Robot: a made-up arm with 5 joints. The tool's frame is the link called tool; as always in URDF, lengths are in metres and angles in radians.
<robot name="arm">
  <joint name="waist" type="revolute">
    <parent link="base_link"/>
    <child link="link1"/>
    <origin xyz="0.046 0 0.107"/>
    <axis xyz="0 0 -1"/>
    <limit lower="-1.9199" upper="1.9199"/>
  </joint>
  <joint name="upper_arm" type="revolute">
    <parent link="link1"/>
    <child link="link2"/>
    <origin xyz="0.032 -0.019 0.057"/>
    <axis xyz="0 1 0"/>
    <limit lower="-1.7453" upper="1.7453"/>
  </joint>
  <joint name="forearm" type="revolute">
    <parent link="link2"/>
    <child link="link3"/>
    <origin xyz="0.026 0 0.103"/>
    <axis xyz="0 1 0"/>
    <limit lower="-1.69" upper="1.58"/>
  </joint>
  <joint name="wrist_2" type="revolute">
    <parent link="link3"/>
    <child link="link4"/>
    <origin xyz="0.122 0 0.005"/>
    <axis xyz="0 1 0"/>
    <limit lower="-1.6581" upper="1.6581"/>
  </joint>
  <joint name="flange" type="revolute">
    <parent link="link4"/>
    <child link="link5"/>
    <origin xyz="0.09 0.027 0"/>
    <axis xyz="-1 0 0"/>
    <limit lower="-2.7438" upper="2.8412"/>
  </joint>
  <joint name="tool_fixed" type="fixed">
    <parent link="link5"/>
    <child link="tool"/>
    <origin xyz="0 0 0" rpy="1.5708 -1.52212 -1.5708"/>
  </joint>
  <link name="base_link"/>
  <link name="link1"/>
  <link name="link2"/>
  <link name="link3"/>
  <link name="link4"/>
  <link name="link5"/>
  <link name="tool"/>
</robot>
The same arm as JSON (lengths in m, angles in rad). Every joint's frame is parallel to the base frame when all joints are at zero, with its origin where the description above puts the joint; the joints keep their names.
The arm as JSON. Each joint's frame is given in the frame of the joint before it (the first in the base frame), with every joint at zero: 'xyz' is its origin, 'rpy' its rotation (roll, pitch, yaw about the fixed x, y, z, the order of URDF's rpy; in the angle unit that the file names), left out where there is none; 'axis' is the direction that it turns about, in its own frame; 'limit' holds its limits. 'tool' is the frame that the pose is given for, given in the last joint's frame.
{"units": {"length": "m", "angle": "rad"}, "joints": [{"name": "waist", "type": "revolute", "origin": {"xyz": [0.046, 0.0, 0.107]}, "axis": [0.0, 0.0, -1.0], "limit": {"lower": -1.9199, "upper": 1.9199}}, {"name": "upper_arm", "type": "revolute", "origin": {"xyz": [0.032, -0.019, 0.057]}, "axis": [0.0, 1.0, 0.0], "limit": {"lower": -1.7453, "upper": 1.7453}}, {"name": "forearm", "type": "revolute", "origin": {"xyz": [0.026, 0.0, 0.103]}, "axis": [0.0, 1.0, 0.0], "limit": {"lower": -1.69, "upper": 1.58}}, {"name": "wrist_2", "type": "revolute", "origin": {"xyz": [0.122, 0.0, 0.005]}, "axis": [0.0, 1.0, 0.0], "limit": {"lower": -1.6581, "upper": 1.6581}}, {"name": "flange", "type": "revolute", "origin": {"xyz": [0.09, 0.027, 0.0]}, "axis": [-1.0, 0.0, 0.0], "limit": {"lower": -2.7438, "upper": 2.8412}}], "tool": {"origin": {"xyz": [0.0, 0.0, 0.0], "rpy": [1.5708, -1.5221, -1.5708]}}}
